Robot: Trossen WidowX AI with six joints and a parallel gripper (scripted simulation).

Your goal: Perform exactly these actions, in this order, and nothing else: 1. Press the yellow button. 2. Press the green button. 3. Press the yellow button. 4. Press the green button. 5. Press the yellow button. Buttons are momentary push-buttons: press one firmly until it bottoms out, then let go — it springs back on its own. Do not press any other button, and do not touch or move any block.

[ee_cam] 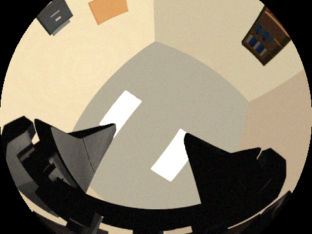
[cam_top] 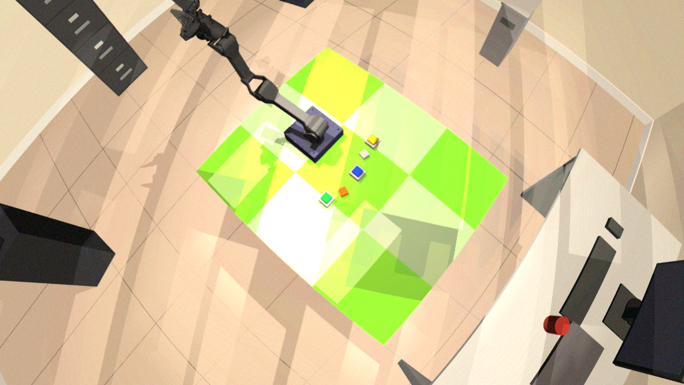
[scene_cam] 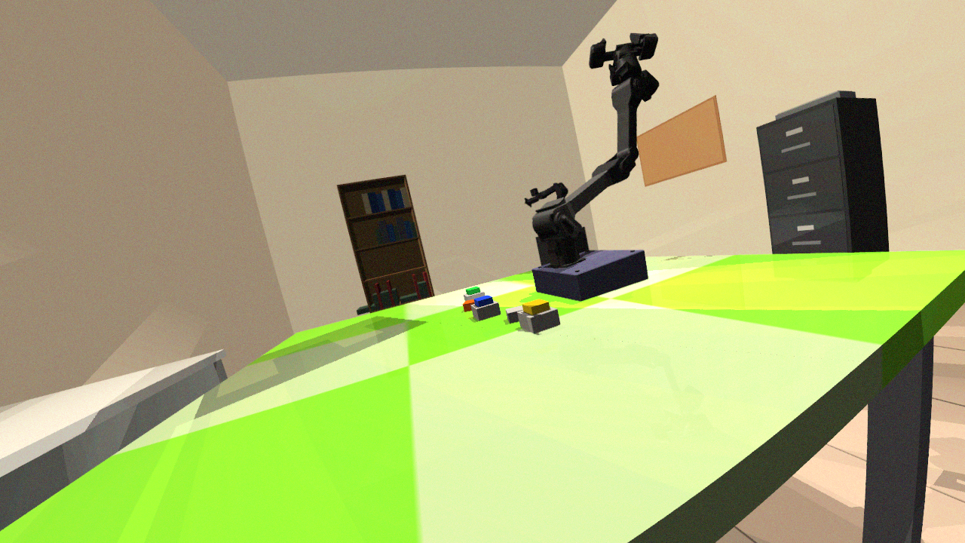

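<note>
Right now my gripper tip is 65 cm short of the yellow button, 18 cm to the right of it and 67 cm above it. The rest, counted from my gripper tip: green button: 62 cm ahead, 14 cm to the right, 67 cm below; blue button: 66 cm ahead, 2 cm to the left, 67 cm below; grey block: 65 cm ahead, 11 cm to the left, 69 cm below.
</note>
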